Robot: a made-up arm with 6 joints.
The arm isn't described. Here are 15 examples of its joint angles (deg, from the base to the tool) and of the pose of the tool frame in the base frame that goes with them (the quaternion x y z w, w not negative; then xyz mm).
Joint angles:
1: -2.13 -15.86 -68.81 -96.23 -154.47 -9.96
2: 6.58 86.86 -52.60 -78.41 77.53 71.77
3: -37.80 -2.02 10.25 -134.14 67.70 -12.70
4: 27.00 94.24 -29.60 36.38 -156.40 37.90
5: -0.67 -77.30 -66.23 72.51 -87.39 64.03
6: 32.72 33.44 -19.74 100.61 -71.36 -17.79
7: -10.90 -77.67 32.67 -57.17 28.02 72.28
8: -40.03 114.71 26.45 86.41 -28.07 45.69
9: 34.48 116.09 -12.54 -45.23 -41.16 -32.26
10: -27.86 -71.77 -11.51 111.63 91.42 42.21
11: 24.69 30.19 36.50 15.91 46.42 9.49
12: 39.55 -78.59 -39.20 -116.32 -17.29 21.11
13: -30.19 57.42 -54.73 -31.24 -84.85 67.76
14: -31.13 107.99 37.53 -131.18 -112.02 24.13
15: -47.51 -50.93 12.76 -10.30 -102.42 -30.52
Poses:
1: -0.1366 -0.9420 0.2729 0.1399 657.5 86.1 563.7
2: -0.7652 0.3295 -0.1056 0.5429 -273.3 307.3 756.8
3: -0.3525 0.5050 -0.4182 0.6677 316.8 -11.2 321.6
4: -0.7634 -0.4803 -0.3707 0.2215 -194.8 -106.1 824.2
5: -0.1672 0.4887 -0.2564 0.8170 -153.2 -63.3 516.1
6: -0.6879 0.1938 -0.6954 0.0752 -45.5 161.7 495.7
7: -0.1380 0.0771 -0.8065 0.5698 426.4 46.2 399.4
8: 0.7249 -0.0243 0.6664 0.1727 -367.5 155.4 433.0
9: 0.8091 -0.2948 0.2826 0.4226 -200.0 269.3 1136.2
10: 0.8610 -0.0302 -0.3905 0.3246 307.1 10.0 930.4
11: 0.0451 -0.3637 0.5262 0.7673 215.2 335.6 489.9
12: -0.4259 -0.0866 -0.8763 0.2079 278.4 -453.3 349.8
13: 0.0115 0.2630 0.1842 0.9470 -210.6 182.7 -8.0
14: 0.0105 0.1991 -0.5893 0.7829 -47.8 599.0 218.3
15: -0.1369 -0.7796 0.4250 0.4393 609.5 105.7 499.8
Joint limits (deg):
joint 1: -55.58..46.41
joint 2: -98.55..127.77
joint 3: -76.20..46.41
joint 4: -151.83..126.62
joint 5: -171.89..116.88
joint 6: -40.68..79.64
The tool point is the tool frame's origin. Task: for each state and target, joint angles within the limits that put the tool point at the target. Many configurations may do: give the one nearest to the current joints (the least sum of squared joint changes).
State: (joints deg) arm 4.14 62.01 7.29 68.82 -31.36 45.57
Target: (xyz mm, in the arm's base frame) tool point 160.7 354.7 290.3
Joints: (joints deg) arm 24.94 48.19 -5.87 79.64 -5.07 46.78
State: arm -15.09 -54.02 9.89 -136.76 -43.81 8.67
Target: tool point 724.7 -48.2 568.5
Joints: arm -13.00 -62.73 46.41 -123.75 -15.58 49.33
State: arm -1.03 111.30 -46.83 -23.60 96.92 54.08
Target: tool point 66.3 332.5 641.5
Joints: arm -20.94 71.24 -31.60 -48.01 116.88 26.19
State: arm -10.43 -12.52 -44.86 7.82 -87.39 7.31
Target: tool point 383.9 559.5 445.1
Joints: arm 22.99 2.91 -23.34 -11.68 -98.98 3.11
